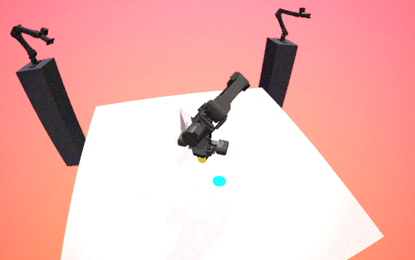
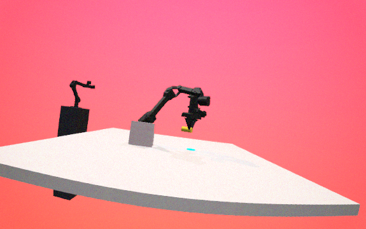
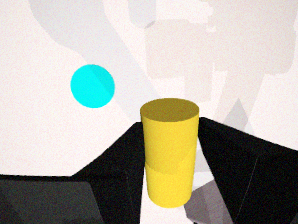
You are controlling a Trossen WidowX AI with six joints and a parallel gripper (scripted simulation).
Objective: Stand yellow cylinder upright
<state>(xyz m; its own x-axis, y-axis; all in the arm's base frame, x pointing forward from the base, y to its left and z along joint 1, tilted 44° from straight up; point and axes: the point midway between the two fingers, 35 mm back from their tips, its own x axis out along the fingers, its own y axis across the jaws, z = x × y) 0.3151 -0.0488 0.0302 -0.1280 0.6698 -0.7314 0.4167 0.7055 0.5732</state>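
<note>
The cyan circle is 30 mm ahead of my gripper tip, 80 mm to the left of it and 140 mm below it. Round my gripper tip: yellow cylinder 20 mm behind, 10 mm to the left.
</note>
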